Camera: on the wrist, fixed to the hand. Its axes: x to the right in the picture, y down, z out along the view.
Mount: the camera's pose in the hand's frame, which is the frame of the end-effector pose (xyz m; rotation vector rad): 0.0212 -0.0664 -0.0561 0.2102 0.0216 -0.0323
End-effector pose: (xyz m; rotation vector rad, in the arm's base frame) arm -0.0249 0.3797 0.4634 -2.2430 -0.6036 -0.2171
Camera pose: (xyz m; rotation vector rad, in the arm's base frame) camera -0.0368 0.3842 0.5520 -2.0274 -0.6219 -0.1850
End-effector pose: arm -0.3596 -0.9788 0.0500 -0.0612 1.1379 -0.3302
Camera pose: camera -0.4171 -1.0413 0.0218 0.1094 1.1188 -0.4784
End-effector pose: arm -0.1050 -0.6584 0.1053 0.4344 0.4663 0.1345
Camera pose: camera -0.1103 -0.6925 0.0227 0.6316 0.5106 0.0590
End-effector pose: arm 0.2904 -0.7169 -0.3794 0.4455 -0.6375 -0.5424
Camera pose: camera 0.3195 -0.7684 -0.4466 0.6595 -0.6704 -0.5025
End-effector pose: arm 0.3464 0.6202 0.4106 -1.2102 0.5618 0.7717
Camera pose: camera 0.4123 0.5604 0.4198 -1.0320 0.6237 0.6556
